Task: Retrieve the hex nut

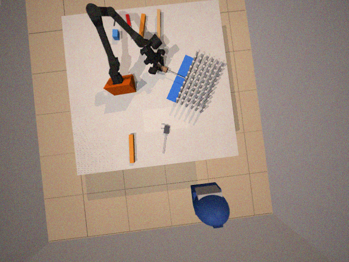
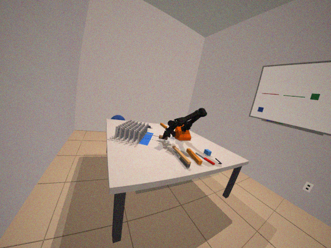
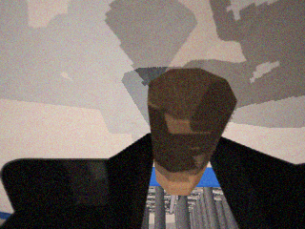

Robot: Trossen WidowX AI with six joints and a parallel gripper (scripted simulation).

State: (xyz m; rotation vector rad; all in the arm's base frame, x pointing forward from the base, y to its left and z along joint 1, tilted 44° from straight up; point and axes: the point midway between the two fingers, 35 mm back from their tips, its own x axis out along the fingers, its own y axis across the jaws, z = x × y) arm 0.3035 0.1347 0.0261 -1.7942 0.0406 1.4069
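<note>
The blue taped strip is 14 cm ahead of my gripper tip, 8 cm to the right of it and 3 cm below it. The rest, counted from my gripper tip: blue block: 34 cm behind, 32 cm to the left, 1 cm below; red tool: 38 cm to the left, 23 cm behind, 2 cm below; thin hook tool: 9 cm ahead, 5 cm to the right.
</note>
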